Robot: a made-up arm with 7 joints. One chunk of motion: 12 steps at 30 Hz.
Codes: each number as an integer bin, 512 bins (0 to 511) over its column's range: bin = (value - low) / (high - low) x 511, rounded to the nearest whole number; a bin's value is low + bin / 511 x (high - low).
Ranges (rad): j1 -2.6..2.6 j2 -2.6..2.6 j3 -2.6..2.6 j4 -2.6..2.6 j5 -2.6..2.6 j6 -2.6..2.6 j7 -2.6..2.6
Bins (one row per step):
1: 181 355 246 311 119 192 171
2: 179 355 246 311 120 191 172
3: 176 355 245 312 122 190 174
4: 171 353 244 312 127 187 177
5: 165 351 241 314 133 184 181
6: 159 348 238 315 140 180 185
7: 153 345 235 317 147 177 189
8: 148 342 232 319 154 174 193
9: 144 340 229 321 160 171 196
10: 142 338 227 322 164 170 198
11: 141 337 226 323 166 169 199
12: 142 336 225 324 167 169 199
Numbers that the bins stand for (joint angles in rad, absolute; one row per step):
1: -0.7581 1.0125 -0.0967 0.5648 -1.3890 -0.6462 -0.8599
2: -0.7785 1.0125 -0.0967 0.5648 -1.3789 -0.6564 -0.8497
3: -0.8090 1.0125 -0.1068 0.5750 -1.3585 -0.6665 -0.8294
4: -0.8599 0.9922 -0.1170 0.5750 -1.3076 -0.6971 -0.7988
5: -0.9209 0.9718 -0.1476 0.5953 -1.2466 -0.7276 -0.7581
6: -0.9820 0.9413 -0.1781 0.6055 -1.1753 -0.7683 -0.7174
7: -1.0431 0.9108 -0.2086 0.6258 -1.1041 -0.7988 -0.6767
8: -1.0939 0.8802 -0.2391 0.6462 -1.0329 -0.8294 -0.6360
9: -1.1346 0.8599 -0.2697 0.6665 -0.9718 -0.8599 -0.6055
10: -1.1550 0.8395 -0.2900 0.6767 -0.9311 -0.8701 -0.5851
11: -1.1652 0.8294 -0.3002 0.6869 -0.9108 -0.8802 -0.5750
12: -1.1550 0.8192 -0.3104 0.6971 -0.9006 -0.8802 -0.5750

